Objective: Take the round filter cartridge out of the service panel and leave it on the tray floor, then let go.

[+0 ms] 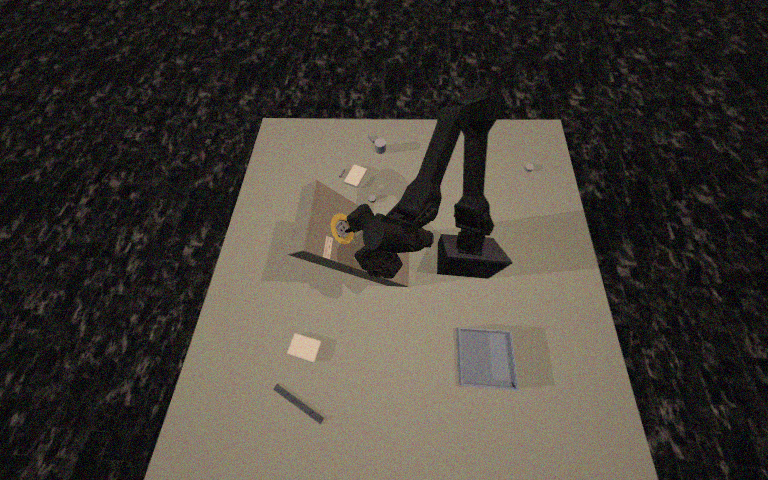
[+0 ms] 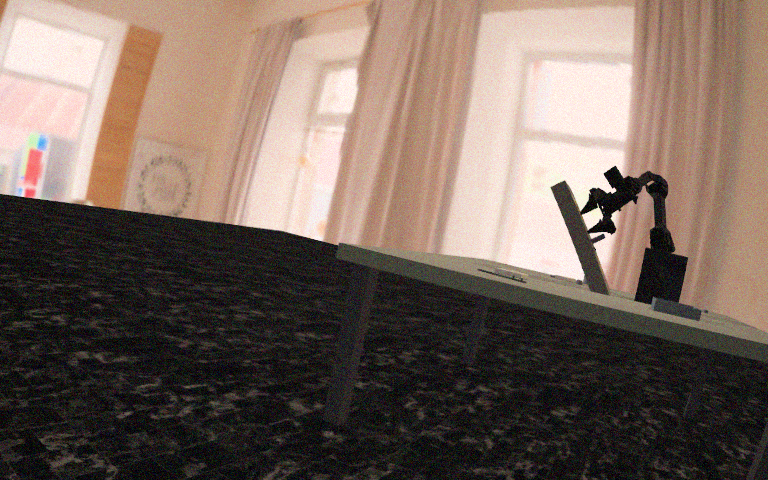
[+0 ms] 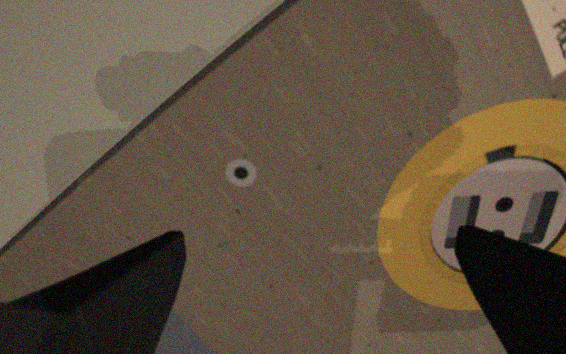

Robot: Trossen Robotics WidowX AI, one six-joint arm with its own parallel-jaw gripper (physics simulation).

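The brown service panel (image 1: 320,210) (image 2: 579,238) (image 3: 303,123) stands tilted on the table. The round grey filter cartridge (image 1: 342,230) (image 3: 448,228) sits in its yellow ring (image 1: 335,234) (image 3: 408,228) on the panel face. My gripper (image 1: 356,242) (image 2: 600,210) (image 3: 320,242) is open and empty, pressed close to the panel. One finger lies over the cartridge's edge and the other reaches lower down the panel. The blue-grey tray (image 1: 485,357) lies flat at the front right, well away.
The arm's base (image 1: 473,261) stands right of the panel. A cream card (image 1: 304,347) and a dark bar (image 1: 298,403) lie front left. Another cream card (image 1: 355,174), a small cylinder (image 1: 380,145) and a small white ball (image 1: 529,167) lie at the back.
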